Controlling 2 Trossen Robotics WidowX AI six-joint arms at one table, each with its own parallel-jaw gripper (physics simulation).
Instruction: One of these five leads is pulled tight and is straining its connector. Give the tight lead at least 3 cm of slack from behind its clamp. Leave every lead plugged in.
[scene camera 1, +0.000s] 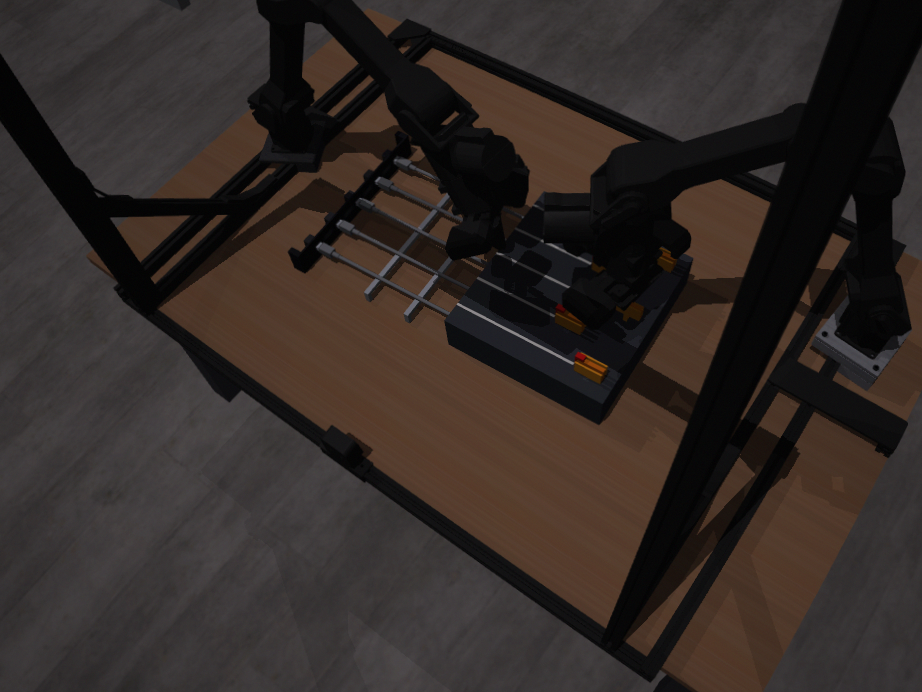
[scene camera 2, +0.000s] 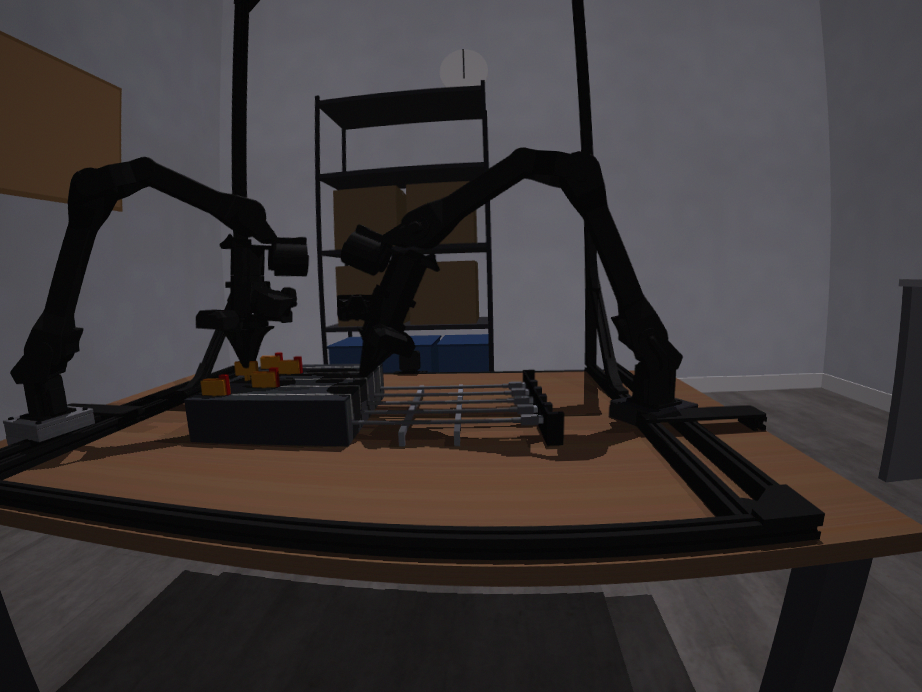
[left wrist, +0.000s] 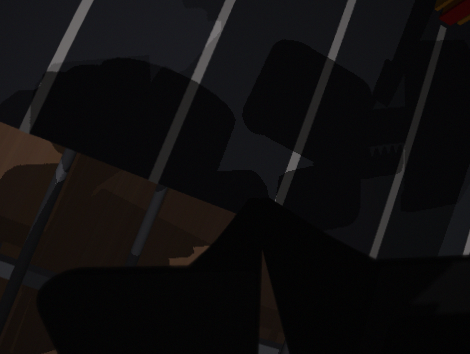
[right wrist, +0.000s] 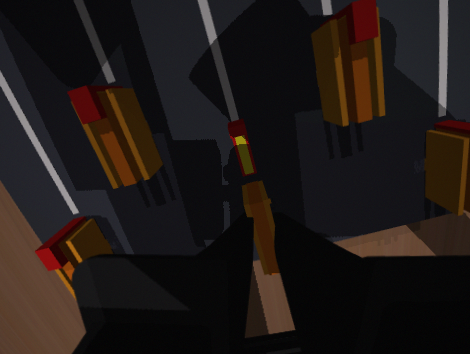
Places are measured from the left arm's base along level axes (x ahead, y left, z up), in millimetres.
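Pixels of known places: left gripper, fingertip midpoint: (scene camera 1: 502, 248) (scene camera 2: 362, 376) (left wrist: 258, 208); right gripper, fingertip midpoint: (scene camera 1: 625, 305) (scene camera 2: 248, 367) (right wrist: 262, 221); left arm's base at its link origin: (scene camera 1: 292, 139) (scene camera 2: 654, 402); right arm's base at its link origin: (scene camera 1: 864, 332) (scene camera 2: 48, 414).
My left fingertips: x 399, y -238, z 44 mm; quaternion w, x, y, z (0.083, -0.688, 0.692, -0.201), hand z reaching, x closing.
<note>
For each thing: its top centre in the pictures, then the offset to it from my left fingertips. "spot": a spot on its surface instead.
- dark connector block at its top centre: (scene camera 1: 571, 288) (scene camera 2: 294, 379) dx +105, dy -59, dz -5 mm
- lead at a spot on its surface: (left wrist: 304, 130) spot: dx +32, dy -25, dz -4 mm
- middle orange connector at its top centre: (right wrist: 266, 241) (scene camera 1: 629, 302) (scene camera 2: 245, 361) dx +186, dy -97, dz +28 mm
- yellow lead end at a spot on its surface: (right wrist: 243, 151) spot: dx +154, dy -82, dz -2 mm
Five grey leads (scene camera 1: 390, 249) (scene camera 2: 458, 398) run from a black anchor bar (scene camera 1: 301, 258) (scene camera 2: 546, 412) to a dark connector block (scene camera 1: 527, 360) (scene camera 2: 273, 415). Orange connectors with red tips (scene camera 1: 590, 368) (right wrist: 118, 137) (right wrist: 349, 70) sit on the block. My left gripper (scene camera 1: 467, 242) (scene camera 2: 388, 357) (left wrist: 258, 208) is shut at the block's near edge, with its tips right by one lead (left wrist: 304, 130); I cannot see the lead held. My right gripper (scene camera 1: 596, 302) (scene camera 2: 246, 350) (right wrist: 262, 221) is shut on the middle orange connector (right wrist: 257, 201). A red and yellow lead end (right wrist: 243, 151) lies just in front of that connector.
Two light grey cross bars (scene camera 1: 390, 271) (scene camera 2: 412, 412) lie under the leads. Dark clamp blocks (scene camera 1: 520, 275) sit on the block's top. A black frame post (scene camera 1: 733, 343) stands at the right. A shelf rack (scene camera 2: 404, 106) with boxes and a blue bin (scene camera 2: 445, 353) stands behind the table.
</note>
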